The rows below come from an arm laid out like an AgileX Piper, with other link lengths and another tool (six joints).
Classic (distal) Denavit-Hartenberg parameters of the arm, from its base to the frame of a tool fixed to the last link. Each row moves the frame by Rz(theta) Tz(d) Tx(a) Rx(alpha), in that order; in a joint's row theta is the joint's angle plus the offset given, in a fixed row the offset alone. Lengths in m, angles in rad.
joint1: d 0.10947; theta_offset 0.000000; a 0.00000; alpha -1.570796
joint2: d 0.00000; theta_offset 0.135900; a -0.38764; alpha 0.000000
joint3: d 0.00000; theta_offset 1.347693; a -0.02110; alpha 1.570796
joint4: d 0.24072; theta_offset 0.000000; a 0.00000; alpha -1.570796
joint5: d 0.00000; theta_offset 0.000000; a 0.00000; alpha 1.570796
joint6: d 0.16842; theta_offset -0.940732; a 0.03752; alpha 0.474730
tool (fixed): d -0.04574; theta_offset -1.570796; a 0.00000; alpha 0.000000
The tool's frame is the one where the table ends.
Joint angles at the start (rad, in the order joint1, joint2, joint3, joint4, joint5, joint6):
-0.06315, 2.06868, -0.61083, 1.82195, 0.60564, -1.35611
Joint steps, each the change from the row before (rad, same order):
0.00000, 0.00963, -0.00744, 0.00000, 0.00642, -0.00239
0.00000, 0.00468, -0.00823, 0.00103, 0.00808, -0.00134
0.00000, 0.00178, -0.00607, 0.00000, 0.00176, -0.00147
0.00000, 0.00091, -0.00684, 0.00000, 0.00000, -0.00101
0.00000, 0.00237, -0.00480, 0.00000, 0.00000, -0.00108
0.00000, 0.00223, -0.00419, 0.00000, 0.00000, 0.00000
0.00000, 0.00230, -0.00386, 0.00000, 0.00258, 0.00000
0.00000, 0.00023, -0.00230, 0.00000, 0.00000, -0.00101
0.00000, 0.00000, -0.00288, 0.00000, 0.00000, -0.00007
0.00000, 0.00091, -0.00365, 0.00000, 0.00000, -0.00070
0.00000, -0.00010, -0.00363, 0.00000, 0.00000, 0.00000
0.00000, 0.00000, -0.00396, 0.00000, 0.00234, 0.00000
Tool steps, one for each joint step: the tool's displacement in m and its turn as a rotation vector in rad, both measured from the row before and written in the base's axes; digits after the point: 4 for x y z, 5 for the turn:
0.0024, 0.0005, -0.0020, 0.00532, -0.00107, 0.00308
0.0029, 0.0007, -0.0003, 0.00706, -0.00677, 0.00158
0.0021, 0.0000, 0.0000, 0.00087, -0.00562, 0.00147
0.0023, -0.0002, 0.0002, -0.00072, -0.00647, 0.00077
0.0016, -0.0001, -0.0004, -0.00053, -0.00301, 0.00082
0.0014, -0.0001, -0.0004, -0.00012, -0.00196, 0.00000
0.0013, 0.0002, -0.0002, 0.00230, -0.00235, 0.00054
0.0008, -0.0001, 0.0001, -0.00049, -0.00262, 0.00077
0.0010, -0.0001, 0.0002, -0.00021, -0.00291, 0.00005
0.0012, -0.0001, 0.0000, -0.00042, -0.00312, 0.00053
0.0012, -0.0001, 0.0003, -0.00024, -0.00372, 0.00000
0.0014, 0.0002, 0.0005, 0.00191, -0.00467, 0.00052

